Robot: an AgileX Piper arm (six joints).
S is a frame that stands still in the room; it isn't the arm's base.
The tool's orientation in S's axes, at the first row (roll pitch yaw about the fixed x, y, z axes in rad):
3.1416 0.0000 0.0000
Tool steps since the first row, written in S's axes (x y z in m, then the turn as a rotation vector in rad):
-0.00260 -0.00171 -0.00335 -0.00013 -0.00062 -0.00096
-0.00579 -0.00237 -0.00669 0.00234 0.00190 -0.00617
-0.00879 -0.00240 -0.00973 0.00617 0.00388 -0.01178
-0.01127 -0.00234 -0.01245 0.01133 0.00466 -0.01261
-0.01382 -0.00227 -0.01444 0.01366 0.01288 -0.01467
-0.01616 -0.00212 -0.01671 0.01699 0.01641 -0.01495
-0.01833 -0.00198 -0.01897 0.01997 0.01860 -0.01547
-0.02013 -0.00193 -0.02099 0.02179 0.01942 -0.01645
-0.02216 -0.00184 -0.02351 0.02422 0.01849 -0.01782
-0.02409 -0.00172 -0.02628 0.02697 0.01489 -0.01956
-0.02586 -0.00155 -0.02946 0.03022 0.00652 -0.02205
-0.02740 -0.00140 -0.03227 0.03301 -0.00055 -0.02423
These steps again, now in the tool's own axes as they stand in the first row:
-0.00260 0.00171 0.00335 -0.00013 0.00062 0.00096
-0.00579 0.00237 0.00669 0.00234 -0.00190 0.00617
-0.00879 0.00240 0.00973 0.00617 -0.00388 0.01178
-0.01127 0.00234 0.01245 0.01133 -0.00466 0.01261
-0.01382 0.00227 0.01444 0.01366 -0.01288 0.01467
-0.01616 0.00212 0.01671 0.01699 -0.01641 0.01495
-0.01833 0.00198 0.01897 0.01997 -0.01860 0.01547
-0.02013 0.00193 0.02099 0.02179 -0.01942 0.01645
-0.02216 0.00184 0.02351 0.02422 -0.01849 0.01782
-0.02409 0.00172 0.02628 0.02697 -0.01489 0.01956
-0.02586 0.00155 0.02946 0.03022 -0.00652 0.02205
-0.02740 0.00140 0.03227 0.03301 0.00055 0.02423

